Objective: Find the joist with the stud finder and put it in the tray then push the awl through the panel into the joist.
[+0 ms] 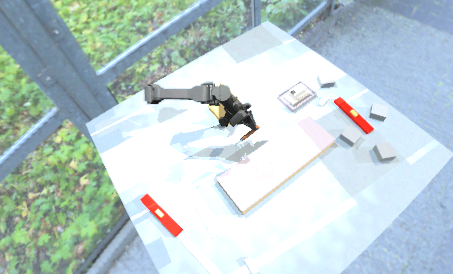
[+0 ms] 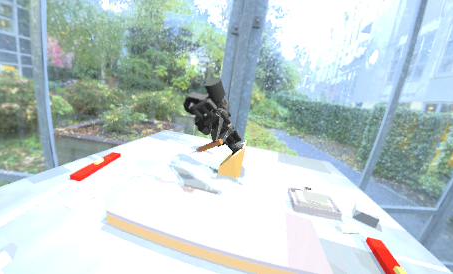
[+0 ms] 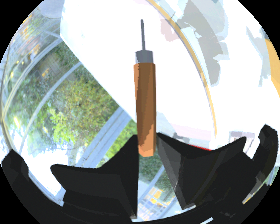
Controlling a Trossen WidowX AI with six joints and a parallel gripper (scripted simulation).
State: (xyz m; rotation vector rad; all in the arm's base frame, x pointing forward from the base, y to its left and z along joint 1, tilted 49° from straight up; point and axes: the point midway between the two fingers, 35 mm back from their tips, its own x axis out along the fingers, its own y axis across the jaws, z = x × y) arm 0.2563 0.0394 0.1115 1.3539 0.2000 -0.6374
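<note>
My gripper tip is 5 cm to the left of the awl, 3 cm above it and 2 cm past it. Also, from my gripper tip: tray 37 cm to the left, 19 cm below, 12 cm behind; then stud finder 36 cm to the left, 16 cm below, 12 cm behind; then light 34 cm to the left, 14 cm below, 12 cm behind.
</note>
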